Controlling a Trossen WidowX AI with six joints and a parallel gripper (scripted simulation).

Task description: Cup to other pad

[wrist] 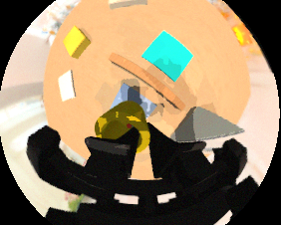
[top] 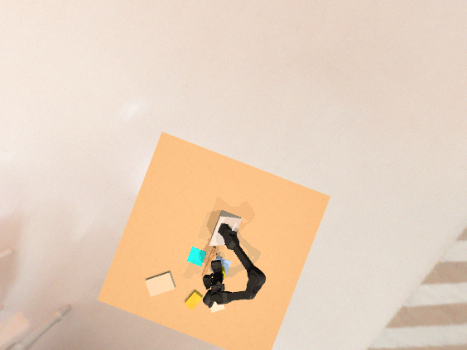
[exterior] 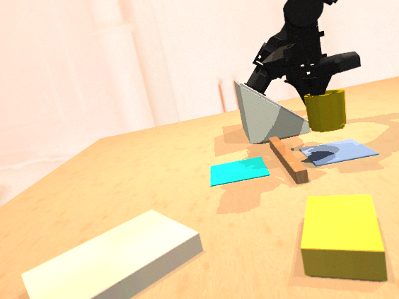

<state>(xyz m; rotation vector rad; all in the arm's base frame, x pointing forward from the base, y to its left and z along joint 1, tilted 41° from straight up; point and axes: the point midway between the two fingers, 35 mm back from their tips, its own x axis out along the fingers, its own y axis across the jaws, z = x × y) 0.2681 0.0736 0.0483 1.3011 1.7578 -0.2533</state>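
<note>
My gripper tip is 170 mm to the left of the cyan pad, 90 mm above it and 40 mm short of it. Also, from my gripper tip: blue pad (90 mm below, 30 mm ahead, 20 mm to the left); yellow cup (20 mm to the left, 20 mm ahead); wooden bar (80 mm below, 70 mm to the right, 30 mm ahead).
</note>
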